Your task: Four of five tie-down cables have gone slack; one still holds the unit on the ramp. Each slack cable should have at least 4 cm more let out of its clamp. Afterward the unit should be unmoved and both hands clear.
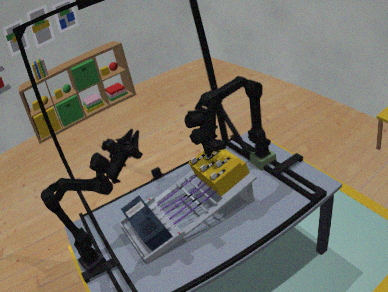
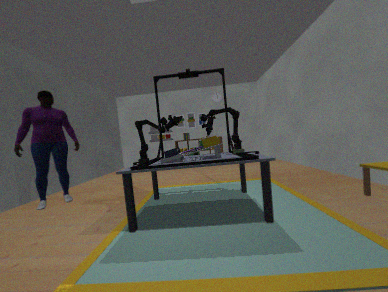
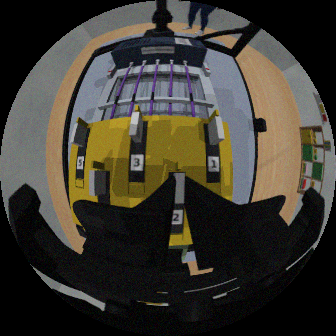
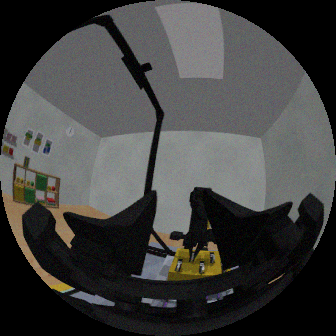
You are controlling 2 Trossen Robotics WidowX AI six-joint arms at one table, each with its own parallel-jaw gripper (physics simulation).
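A dark blue unit point(image 1: 146, 223) point(image 3: 156, 49) point(image 2: 172, 152) sits at the low end of the grey ramp point(image 1: 248, 180). Several purple cables point(image 1: 187, 197) point(image 3: 153, 90) run from it up to the yellow clamp block point(image 1: 227, 174) point(image 3: 162, 137) point(image 4: 187, 269) point(image 2: 211, 141). My left gripper point(image 1: 208, 154) point(image 3: 177, 180) point(image 2: 208, 134) points down onto the block and is shut on the grey lever of clamp 2 point(image 3: 179, 192). The levers of clamps 1 point(image 3: 215, 130), 3 point(image 3: 135, 122) and 5 point(image 3: 78, 135) stand free. My right gripper point(image 1: 132, 134) point(image 4: 179, 193) point(image 2: 179, 118) is open and empty, raised high, well clear of the unit.
A black gantry post point(image 1: 204, 46) rises behind the clamp block. A small black object point(image 1: 156, 172) sits at the table's point(image 1: 280, 197) back edge. A wooden shelf point(image 1: 120, 46) stands by the far wall. A person point(image 2: 58, 145) walks at the left of the room.
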